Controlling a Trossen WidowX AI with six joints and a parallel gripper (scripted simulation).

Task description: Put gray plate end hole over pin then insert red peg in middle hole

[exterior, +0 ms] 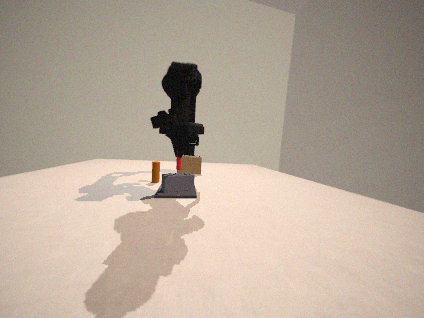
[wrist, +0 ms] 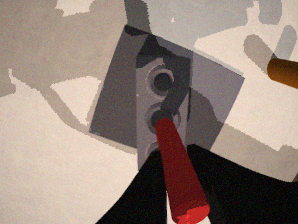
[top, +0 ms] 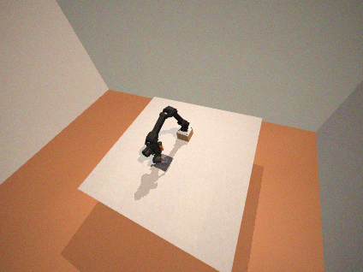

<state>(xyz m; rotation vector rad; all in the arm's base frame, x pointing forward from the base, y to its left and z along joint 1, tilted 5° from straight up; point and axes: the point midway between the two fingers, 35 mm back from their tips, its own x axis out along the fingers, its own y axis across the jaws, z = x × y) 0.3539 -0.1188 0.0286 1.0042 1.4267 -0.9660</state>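
Now: gripper tip 70 mm above the gray plate. Also, from my gripper tip: base 10 mm behind, 20 mm to the left, 110 mm below; red peg right at my gripper tip; orange cylinder 140 mm behind, 60 mm to the right, 70 mm below.
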